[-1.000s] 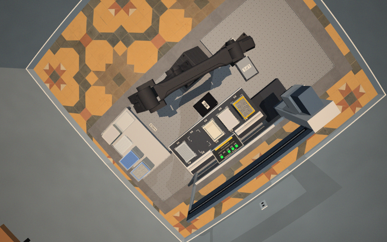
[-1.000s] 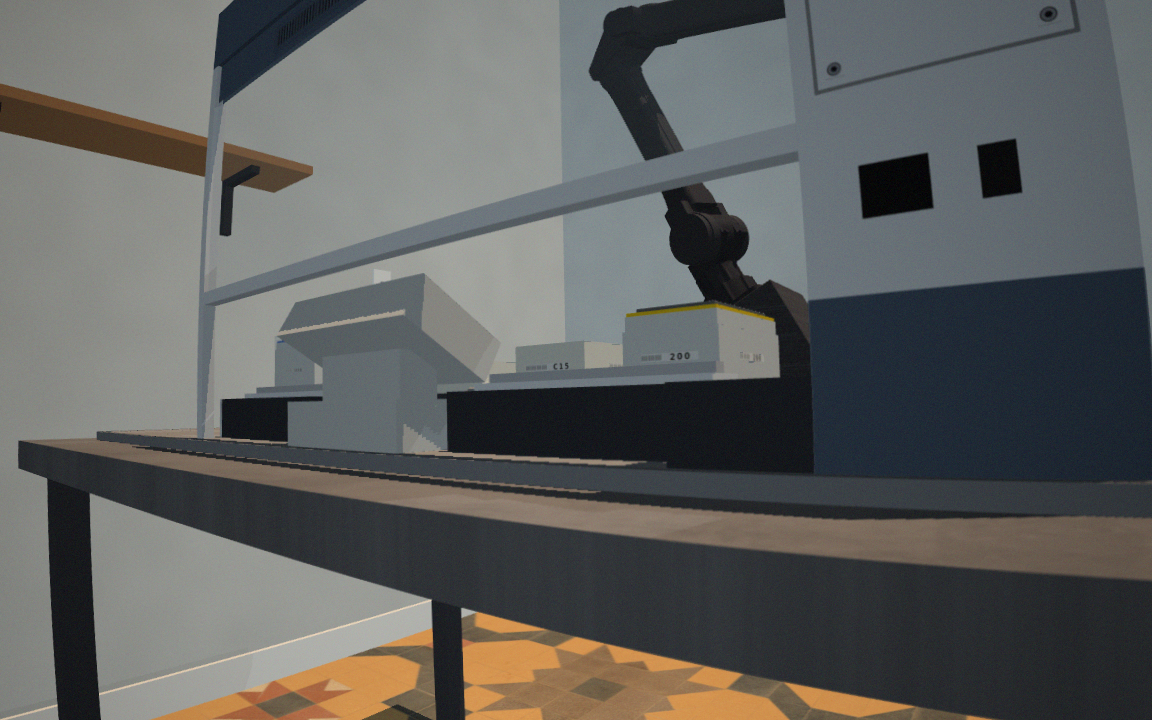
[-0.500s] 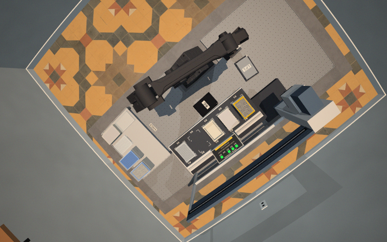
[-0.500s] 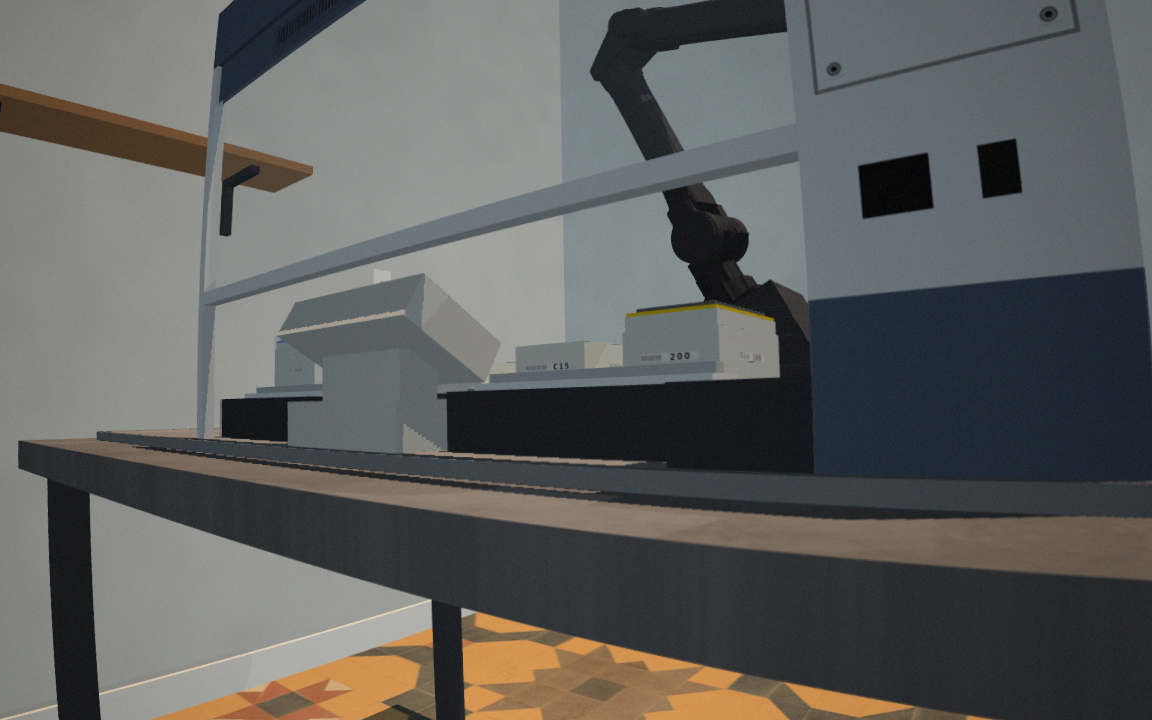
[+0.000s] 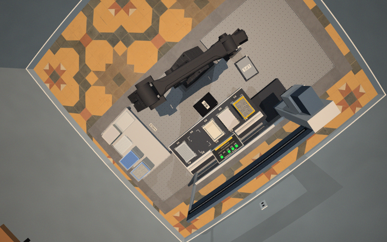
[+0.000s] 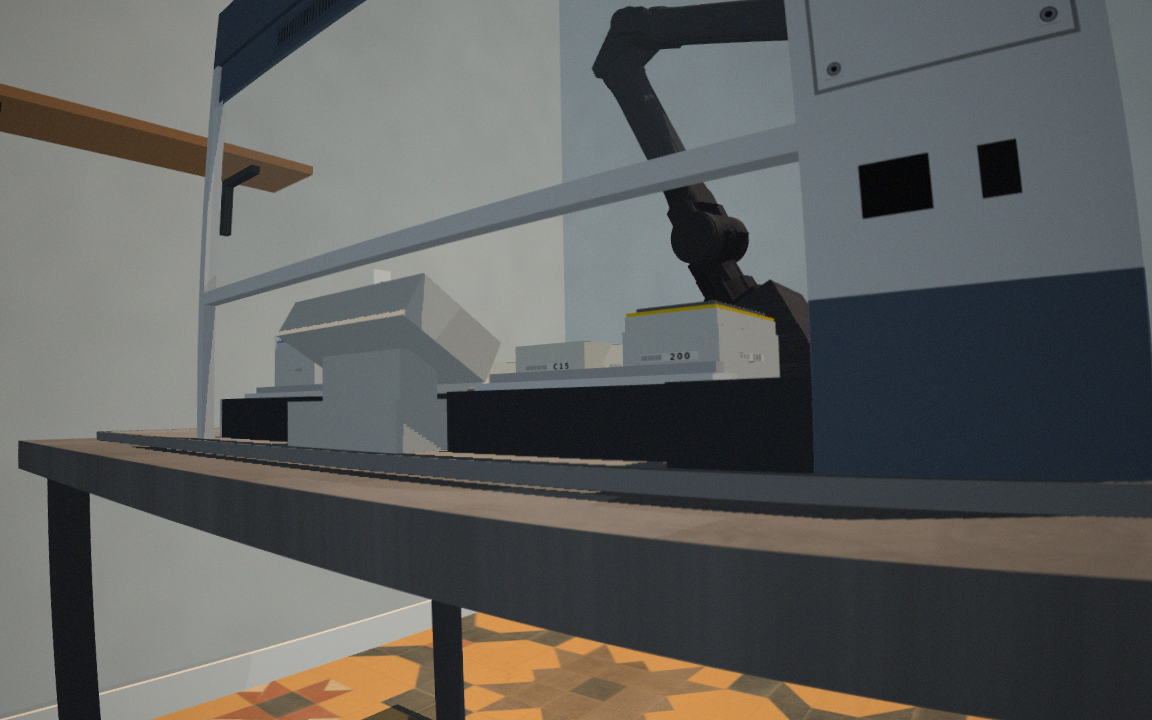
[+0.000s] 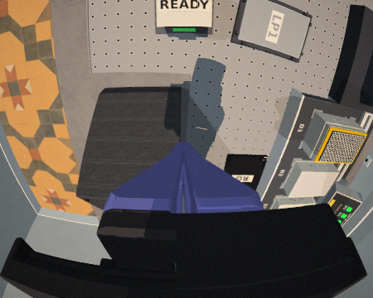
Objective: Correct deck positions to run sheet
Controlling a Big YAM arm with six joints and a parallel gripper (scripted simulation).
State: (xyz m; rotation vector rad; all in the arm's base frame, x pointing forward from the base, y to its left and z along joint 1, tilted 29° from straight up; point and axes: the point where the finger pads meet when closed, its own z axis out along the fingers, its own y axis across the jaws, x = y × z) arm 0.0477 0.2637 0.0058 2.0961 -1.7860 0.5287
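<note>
My gripper is now 1 cm past the green button, 6 cm to the right of it and 20 cm above it. Round my hand: white sealed block: 35 cm ahead, 19 cm to the right, 22 cm below; yellow-rimmed tip rack: 35 cm ahead, 6 cm to the right, 19 cm below; tower: 49 cm ahead, 17 cm to the left, 1 cm below.
</note>
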